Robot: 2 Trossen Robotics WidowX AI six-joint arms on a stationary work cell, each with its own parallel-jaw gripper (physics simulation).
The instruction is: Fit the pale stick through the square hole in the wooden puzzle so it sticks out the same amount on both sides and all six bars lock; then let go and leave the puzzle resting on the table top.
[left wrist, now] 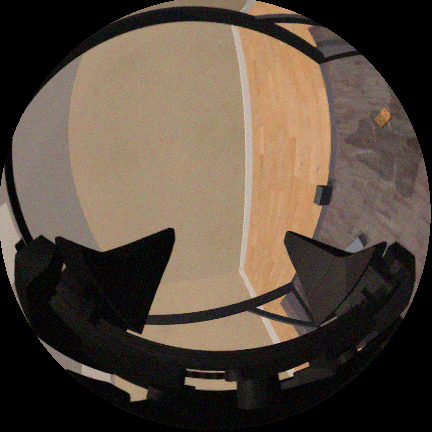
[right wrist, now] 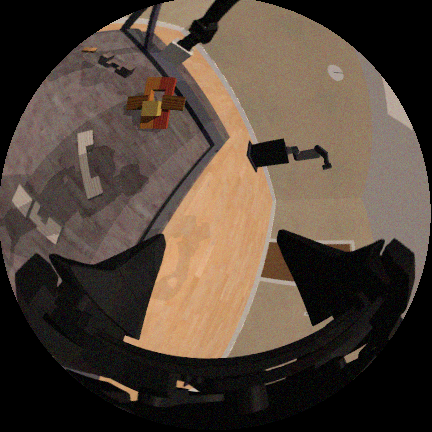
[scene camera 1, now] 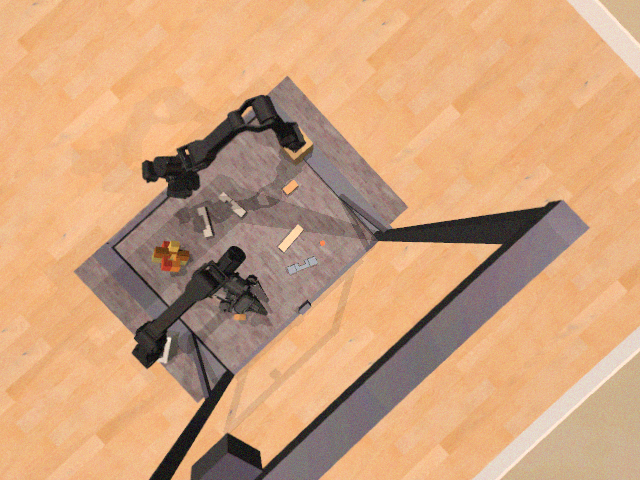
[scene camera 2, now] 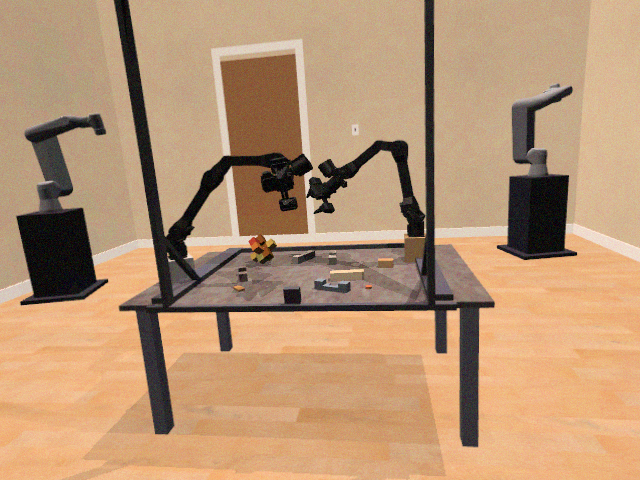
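Pixels of known places: left gripper, between the fingertips: (left wrist: 232, 235) (scene camera 1: 267, 307) (scene camera 2: 282, 192); right gripper, between the fingertips: (right wrist: 222, 238) (scene camera 1: 160, 184) (scene camera 2: 310, 205); left arm's base, origin of its link: (right wrist: 183, 45); right arm's base, origin of its link: (scene camera 1: 295, 142) (scene camera 2: 416, 235).
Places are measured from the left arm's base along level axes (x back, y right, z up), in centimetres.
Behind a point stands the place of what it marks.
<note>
The pale stick (scene camera 1: 291, 238) @(z -6.3, x -51.7, y 44.2 cm) (scene camera 2: 346, 274) @(z -7.1, x -50.8, y 45.2 cm) lies flat on the table, apart from both grippers; it does not show in the wrist views. The wooden puzzle (scene camera 1: 170, 256) (scene camera 2: 262, 249) (right wrist: 155, 103), of red, orange, brown and yellow bars, rests on the table at the left in both scene views. Its square hole shows open in the right wrist view. My left gripper (scene camera 1: 264, 305) @(z 25.3, x -28.9, y 43.2 cm) (scene camera 2: 287, 203) @(z 25.3, x -28.9, y 43.2 cm) (left wrist: 232, 235) @(z 25.3, x -28.9, y 43.2 cm) is open and empty, high above the table. My right gripper (scene camera 1: 180, 188) (scene camera 2: 314, 202) @(z 13.3, x -62.5, y -2.9 cm) (right wrist: 222, 238) @(z 13.3, x -62.5, y -2.9 cm) is open and empty, high over the table's far edge.
Two whitish notched bars (scene camera 1: 206, 222) @(z -6.3, x -52.1, y 8.4 cm) (right wrist: 89, 164) @(z -6.3, x -52.7, y 7.5 cm) lie between puzzle and stick. A blue-grey notched bar (scene camera 1: 302, 265) @(z -7.9, x -41.2, y 50.6 cm) (scene camera 2: 332, 285) @(z -7.8, x -40.8, y 51.7 cm) lies near the stick. Orange blocks (scene camera 1: 291, 187) @(z -6.4, x -72.6, y 40.5 cm) (scene camera 2: 385, 262) @(z -7.2, x -71.7, y 41.3 cm) (left wrist: 383, 117) and a dark block (scene camera 1: 305, 306) @(z -3.8, x -25.3, y 54.9 cm) (scene camera 2: 292, 295) @(z -6.0, x -23.8, y 55.9 cm) (left wrist: 323, 195) @(z -5.0, x -24.8, y 53.8 cm) also stand on the table.
</note>
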